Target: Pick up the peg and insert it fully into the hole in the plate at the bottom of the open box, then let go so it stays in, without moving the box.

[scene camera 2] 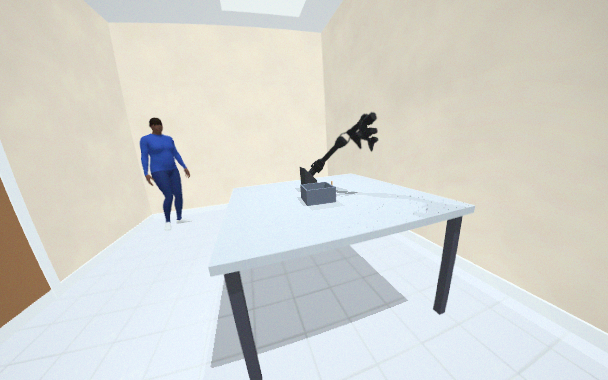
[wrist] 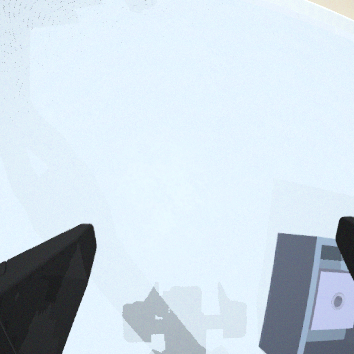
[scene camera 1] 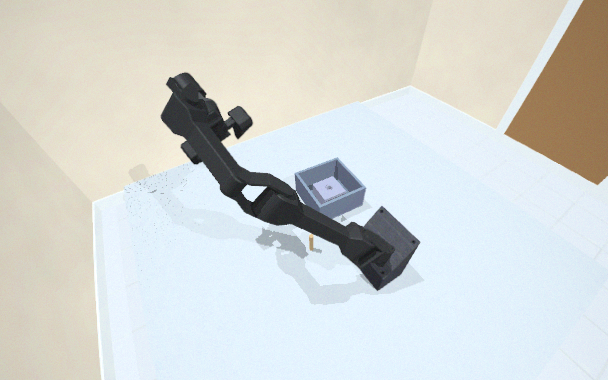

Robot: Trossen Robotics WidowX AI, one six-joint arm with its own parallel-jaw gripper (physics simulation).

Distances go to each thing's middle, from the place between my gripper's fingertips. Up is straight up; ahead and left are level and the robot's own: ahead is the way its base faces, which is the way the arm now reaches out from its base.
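The blue-grey box (scene camera 1: 355, 190) is visible to me, a good way behind my hand, well below it and far to the right of it.
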